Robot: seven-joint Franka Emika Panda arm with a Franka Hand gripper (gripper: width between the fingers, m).
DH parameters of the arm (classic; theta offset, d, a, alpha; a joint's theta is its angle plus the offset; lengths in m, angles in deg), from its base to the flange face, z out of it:
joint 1: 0 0.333 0 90
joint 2: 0 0 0 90
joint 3: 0 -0.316 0.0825 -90
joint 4: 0 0 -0.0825 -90
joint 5: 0 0.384 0 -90
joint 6: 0 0 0.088 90
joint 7: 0 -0.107 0 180
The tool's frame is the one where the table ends.
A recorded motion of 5 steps. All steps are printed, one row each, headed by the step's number.
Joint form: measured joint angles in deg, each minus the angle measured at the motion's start. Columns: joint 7, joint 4, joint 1, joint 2, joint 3, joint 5, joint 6.
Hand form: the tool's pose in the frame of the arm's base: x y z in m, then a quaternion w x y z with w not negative. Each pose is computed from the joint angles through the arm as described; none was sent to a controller.
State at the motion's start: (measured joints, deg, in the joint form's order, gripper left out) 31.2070 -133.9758 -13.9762 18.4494 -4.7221 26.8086 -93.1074
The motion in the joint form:
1: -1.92 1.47 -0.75 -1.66 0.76 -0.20 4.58
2: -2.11 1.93 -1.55 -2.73 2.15 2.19 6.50
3: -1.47 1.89 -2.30 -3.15 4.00 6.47 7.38
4: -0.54 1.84 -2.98 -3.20 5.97 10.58 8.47
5: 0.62 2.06 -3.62 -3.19 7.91 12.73 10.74
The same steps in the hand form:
1: 0.4063 -0.0265 0.4408 0.28097 -0.94397 -0.10117 0.14052
2: 0.4063 -0.0371 0.4384 0.31285 -0.93520 -0.08000 0.14533
3: 0.4066 -0.0485 0.4395 0.35653 -0.92351 -0.05792 0.12905
4: 0.4057 -0.0604 0.4435 0.39791 -0.91009 -0.04027 0.10851
5: 0.4012 -0.0731 0.4480 0.42802 -0.89772 -0.03348 0.09888

